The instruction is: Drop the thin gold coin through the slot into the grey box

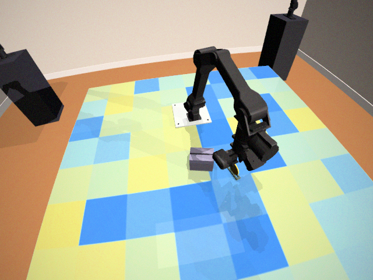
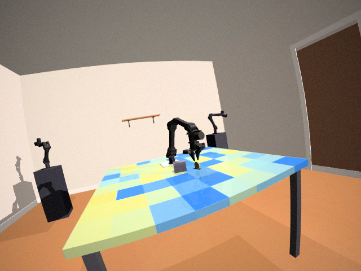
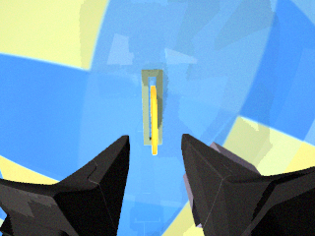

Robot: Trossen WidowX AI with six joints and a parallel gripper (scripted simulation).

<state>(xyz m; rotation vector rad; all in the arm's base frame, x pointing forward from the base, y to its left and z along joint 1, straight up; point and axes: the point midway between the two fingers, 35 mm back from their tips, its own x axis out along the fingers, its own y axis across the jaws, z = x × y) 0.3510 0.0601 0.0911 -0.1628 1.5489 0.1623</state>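
Now: gripper tip 30 mm above the gold coin.
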